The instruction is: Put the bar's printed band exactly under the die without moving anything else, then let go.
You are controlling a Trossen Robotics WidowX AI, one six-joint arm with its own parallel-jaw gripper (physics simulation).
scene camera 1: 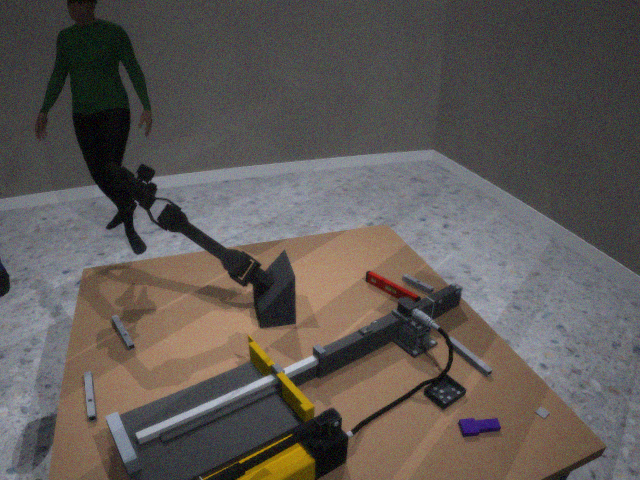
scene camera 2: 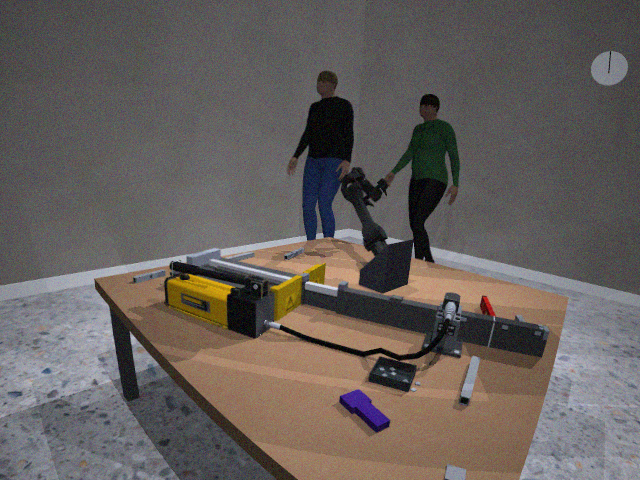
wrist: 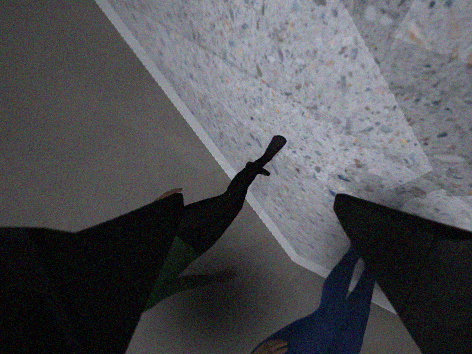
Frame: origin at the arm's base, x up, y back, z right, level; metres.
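Seen in the pictures: gripper, fingertip midpoint: (scene camera 2: 380,200) (wrist: 258,200); arm's base at its link origin: (scene camera 1: 266,282) (scene camera 2: 385,257).
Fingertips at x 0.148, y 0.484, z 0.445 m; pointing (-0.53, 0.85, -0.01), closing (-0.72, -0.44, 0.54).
Pixels of each thing's top centre, then the offset from my fingertips to it. "*": a spot on its surface instead.
- long pale bar at a spot on its surface: (scene camera 1: 206,407) * dx -0.178, dy -0.950, dz -0.251 m
- yellow plate at a spot on its surface: (scene camera 1: 297,397) * dx -0.156, dy -0.970, dz -0.467 m
- dark rail at a spot on its surface: (scene camera 2: 387,305) (scene camera 1: 363,341) * dx -0.188, dy -0.767, dz -0.686 m
- dark press head with a cable, surface spot: (scene camera 2: 448,330) * dx -0.190, dy -0.761, dz -0.877 m
- yellow machine at a spot on its surface: (scene camera 1: 281,465) * dx -0.164, dy -1.148, dz -0.405 m
- red level at its top centre: (scene camera 2: 489,308) (scene camera 1: 392,284) dx -0.208, dy -0.475, dz -0.873 m
- loose grey bar at its top centre: (scene camera 2: 471,374) (scene camera 1: 469,353) dx -0.228, dy -0.840, dz -0.990 m
- dark tray at a spot on its surface: (scene camera 2: 391,373) (scene camera 1: 441,392) * dx -0.244, dy -0.951, dz -0.855 m
- purple piece at its top centre: (scene camera 2: 365,407) (scene camera 1: 480,424) dx -0.233, dy -1.089, dz -0.904 m
A long pale bar (scene camera 1: 206,407) (scene camera 2: 268,275) lies along the dark bed, passes through the yellow plate (scene camera 1: 297,397) (scene camera 2: 287,298) and meets the dark rail (scene camera 1: 356,348) (scene camera 2: 387,305). Its printed band cannot be made out. A dark press head with a cable (scene camera 1: 412,330) (scene camera 2: 448,330) straddles the rail; the die itself cannot be told apart there. My gripper (scene camera 2: 377,193) (wrist: 258,200) is open and empty, raised high behind the table work area, far from the bar and pointing toward the floor and wall. In the scene camera 1 view it is dark against a person's legs.
A yellow machine (scene camera 1: 281,465) (scene camera 2: 199,302) stands beside the bed. A red level (scene camera 1: 391,285) (scene camera 2: 486,305), a loose grey bar (scene camera 1: 470,355) (scene camera 2: 469,379), a dark tray (scene camera 1: 444,391) (scene camera 2: 391,373) and a purple piece (scene camera 1: 479,426) (scene camera 2: 364,409) lie around the rail. Two people stand beyond the table.
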